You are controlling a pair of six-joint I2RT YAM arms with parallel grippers.
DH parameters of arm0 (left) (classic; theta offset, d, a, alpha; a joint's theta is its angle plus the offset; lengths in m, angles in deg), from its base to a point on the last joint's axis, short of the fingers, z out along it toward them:
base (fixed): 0 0 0 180
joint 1: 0 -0.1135 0.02 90
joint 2: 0 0 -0.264 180
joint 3: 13.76 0 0.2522 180
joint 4: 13.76 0 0.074 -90
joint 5: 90 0 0 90
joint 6: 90 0.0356 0 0
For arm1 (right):
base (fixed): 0 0 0 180
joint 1: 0 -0.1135 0.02 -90
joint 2: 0 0 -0.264 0
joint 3: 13.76 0 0.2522 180
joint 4: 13.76 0 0.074 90
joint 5: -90 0 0 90
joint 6: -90 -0.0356 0 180
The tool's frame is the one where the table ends.
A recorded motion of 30 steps. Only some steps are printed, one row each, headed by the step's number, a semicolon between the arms.
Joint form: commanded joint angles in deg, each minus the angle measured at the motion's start. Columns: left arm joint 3, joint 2, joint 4, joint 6, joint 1, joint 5; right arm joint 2, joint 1, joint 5, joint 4, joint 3, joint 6.
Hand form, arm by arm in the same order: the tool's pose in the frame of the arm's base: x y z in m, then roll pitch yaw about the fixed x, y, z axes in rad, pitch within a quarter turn. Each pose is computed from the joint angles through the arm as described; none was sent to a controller.
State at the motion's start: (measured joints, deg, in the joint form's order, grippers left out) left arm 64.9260 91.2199 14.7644 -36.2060 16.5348 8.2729; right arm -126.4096 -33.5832 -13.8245 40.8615 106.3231 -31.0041
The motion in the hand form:
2: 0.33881 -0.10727 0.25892 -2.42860 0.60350 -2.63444; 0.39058 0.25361 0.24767 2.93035 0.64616 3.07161
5: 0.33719 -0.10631 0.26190 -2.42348 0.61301 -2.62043; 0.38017 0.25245 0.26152 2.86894 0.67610 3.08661
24: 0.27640 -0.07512 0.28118 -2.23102 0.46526 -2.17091; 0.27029 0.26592 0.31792 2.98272 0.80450 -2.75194
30: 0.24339 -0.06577 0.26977 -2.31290 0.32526 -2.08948; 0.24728 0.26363 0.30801 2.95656 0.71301 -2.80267
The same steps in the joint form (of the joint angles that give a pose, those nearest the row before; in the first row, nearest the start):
2: 0.64 -0.51 -0.87 -0.42 0.18 0.27; 7.47 -0.27 2.53 -4.18 -3.46 1.02
5: 0.49 -1.16 -0.96 -0.64 0.17 -0.35; 11.00 -0.68 5.06 -6.84 -6.37 2.35
24: -11.15 -18.00 -0.98 -21.37 -1.33 -8.30; 30.21 -11.66 6.28 -6.97 -19.91 15.20
30: -15.52 -24.35 7.61 -30.45 -1.20 -9.77; 32.62 -14.05 5.67 -2.95 -23.31 9.83

